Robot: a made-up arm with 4 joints. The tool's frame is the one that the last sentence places.
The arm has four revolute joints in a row. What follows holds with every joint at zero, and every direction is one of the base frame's.
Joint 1 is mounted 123 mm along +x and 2 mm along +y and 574 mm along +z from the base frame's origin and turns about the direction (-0.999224, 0.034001, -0.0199).
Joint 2 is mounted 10 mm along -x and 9 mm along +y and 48 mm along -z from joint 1 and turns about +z.
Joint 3 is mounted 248 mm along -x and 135 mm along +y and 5 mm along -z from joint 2 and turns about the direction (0.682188, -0.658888, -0.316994).
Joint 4 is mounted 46 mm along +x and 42 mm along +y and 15 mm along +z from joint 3 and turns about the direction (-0.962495, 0.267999, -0.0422).
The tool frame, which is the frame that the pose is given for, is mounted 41 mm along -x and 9 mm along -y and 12 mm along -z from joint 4; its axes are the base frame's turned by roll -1.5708, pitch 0 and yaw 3.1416 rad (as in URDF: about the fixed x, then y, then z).
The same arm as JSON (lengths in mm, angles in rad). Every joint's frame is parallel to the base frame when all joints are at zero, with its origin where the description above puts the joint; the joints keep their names.
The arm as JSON. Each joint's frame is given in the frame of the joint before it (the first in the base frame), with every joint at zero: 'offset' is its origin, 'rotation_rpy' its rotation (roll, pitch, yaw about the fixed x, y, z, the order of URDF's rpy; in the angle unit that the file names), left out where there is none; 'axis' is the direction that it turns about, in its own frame. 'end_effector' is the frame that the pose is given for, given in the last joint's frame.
{
  "length_unit": "mm",
  "angle_unit": "rad",
  "chain": [
    {
      "id": "joint 1",
      "offset": [
        123.0,
        2.0,
        574.0
      ],
      "axis": [
        -0.999224,
        0.034001,
        -0.0199
      ]
    },
    {
      "id": "joint 2",
      "offset": [
        -10.0,
        9.0,
        -48.0
      ],
      "axis": [
        0.0,
        0.0,
        1.0
      ]
    },
    {
      "id": "joint 3",
      "offset": [
        -248.0,
        135.0,
        -5.0
      ],
      "axis": [
        0.682188,
        -0.658888,
        -0.316994
      ]
    },
    {
      "id": "joint 4",
      "offset": [
        46.0,
        42.0,
        15.0
      ],
      "axis": [
        -0.962495,
        0.267999,
        -0.0422
      ]
    }
  ],
  "end_effector": {
    "offset": [
      -41.0,
      -9.0,
      -12.0
    ],
    "rotation_rpy": [
      -1.5708,
      0.0,
      -3.1416
    ]
  }
}

